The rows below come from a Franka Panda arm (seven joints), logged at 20 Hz.
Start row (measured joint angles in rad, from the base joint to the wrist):
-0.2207 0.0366 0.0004 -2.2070 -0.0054 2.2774 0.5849
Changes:
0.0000 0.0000 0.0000 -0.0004 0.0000 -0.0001 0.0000
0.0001 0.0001 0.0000 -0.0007 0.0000 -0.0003 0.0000
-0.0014 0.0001 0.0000 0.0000 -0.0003 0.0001 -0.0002
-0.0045 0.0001 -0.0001 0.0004 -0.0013 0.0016 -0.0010
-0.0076 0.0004 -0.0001 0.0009 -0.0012 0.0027 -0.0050
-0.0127 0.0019 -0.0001 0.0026 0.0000 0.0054 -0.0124
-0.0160 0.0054 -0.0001 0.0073 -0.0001 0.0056 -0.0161
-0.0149 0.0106 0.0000 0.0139 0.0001 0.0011 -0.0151
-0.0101 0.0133 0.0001 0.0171 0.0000 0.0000 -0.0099
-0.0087 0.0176 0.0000 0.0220 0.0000 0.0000 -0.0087
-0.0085 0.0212 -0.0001 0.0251 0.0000 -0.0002 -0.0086
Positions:
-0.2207 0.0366 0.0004 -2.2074 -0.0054 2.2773 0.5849
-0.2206 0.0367 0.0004 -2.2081 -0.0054 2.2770 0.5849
-0.2220 0.0368 0.0004 -2.2081 -0.0057 2.2771 0.5847
-0.2265 0.0369 0.0003 -2.2077 -0.0070 2.2787 0.5837
-0.2341 0.0373 0.0002 -2.2068 -0.0082 2.2814 0.5787
-0.2468 0.0392 0.0001 -2.2042 -0.0082 2.2868 0.5663
-0.2628 0.0446 0.0000 -2.1969 -0.0083 2.2924 0.5502
-0.2777 0.0552 0.0000 -2.1830 -0.0082 2.2935 0.5351
-0.2878 0.0685 0.0001 -2.1659 -0.0082 2.2935 0.5252
-0.2965 0.0861 0.0001 -2.1439 -0.0082 2.2935 0.5165
-0.3050 0.1073 0.0000 -2.1188 -0.0082 2.2933 0.5079

